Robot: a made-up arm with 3 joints.
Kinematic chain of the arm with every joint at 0, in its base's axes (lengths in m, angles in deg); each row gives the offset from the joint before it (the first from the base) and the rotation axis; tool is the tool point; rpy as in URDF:
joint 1: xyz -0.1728 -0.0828 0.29 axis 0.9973 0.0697 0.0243
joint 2: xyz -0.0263 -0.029 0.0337 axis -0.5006 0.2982 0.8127
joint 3: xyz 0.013 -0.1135 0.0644 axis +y
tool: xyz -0.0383 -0.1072 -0.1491 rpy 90 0 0
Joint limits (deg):
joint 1: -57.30..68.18
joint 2: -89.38..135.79
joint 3: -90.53..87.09
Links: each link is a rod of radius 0.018 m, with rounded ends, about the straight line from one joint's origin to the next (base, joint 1, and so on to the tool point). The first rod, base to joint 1, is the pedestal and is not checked.
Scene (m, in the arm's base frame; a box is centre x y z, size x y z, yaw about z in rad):
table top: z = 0
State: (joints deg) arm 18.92 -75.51 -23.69
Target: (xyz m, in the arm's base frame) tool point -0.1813 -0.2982 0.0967
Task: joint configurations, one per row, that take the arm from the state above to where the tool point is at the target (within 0.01 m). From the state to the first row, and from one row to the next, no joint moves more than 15 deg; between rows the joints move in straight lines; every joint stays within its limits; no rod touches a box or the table.
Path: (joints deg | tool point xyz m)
1: 22.92 -66.58 -37.55 | -0.2674 -0.1751 0.0813
2: 26.93 -57.65 -51.42 | -0.2442 -0.2211 0.0801
3: 30.93 -48.73 -65.28 | -0.2148 -0.2626 0.0853
4: 34.94 -39.80 -79.14 | -0.1813 -0.2982 0.0967

